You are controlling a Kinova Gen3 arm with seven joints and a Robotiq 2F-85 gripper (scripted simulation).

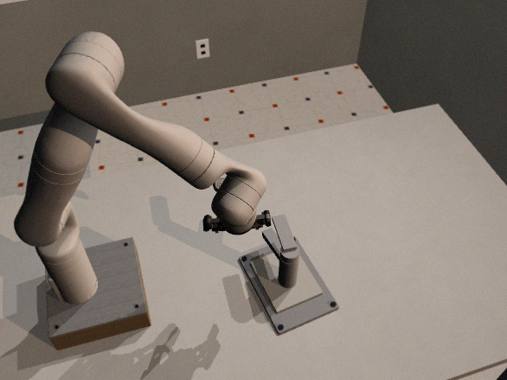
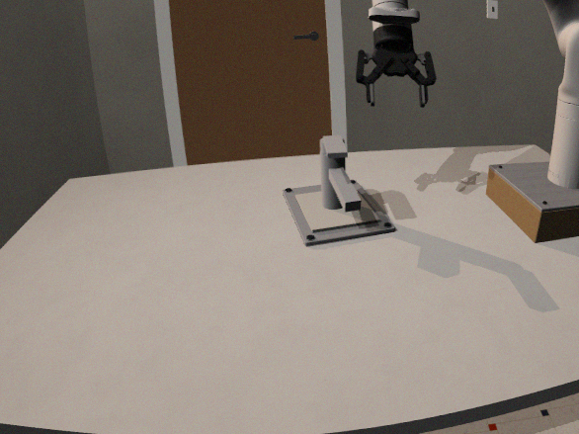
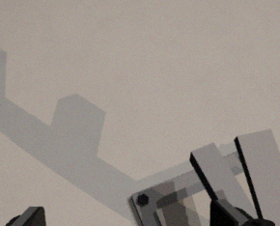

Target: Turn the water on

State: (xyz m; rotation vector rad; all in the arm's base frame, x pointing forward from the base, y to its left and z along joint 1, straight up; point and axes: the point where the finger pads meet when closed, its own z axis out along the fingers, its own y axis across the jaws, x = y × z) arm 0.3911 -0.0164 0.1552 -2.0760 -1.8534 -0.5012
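The flat lever is 120 mm ahead of my hand, 10 mm to the left of it and 70 mm below it. The rest, counted from my hand: grey tap (120 mm ahead, 10 mm to the right, 130 mm below); plate frame (120 mm ahead, 40 mm to the right, 220 mm below).
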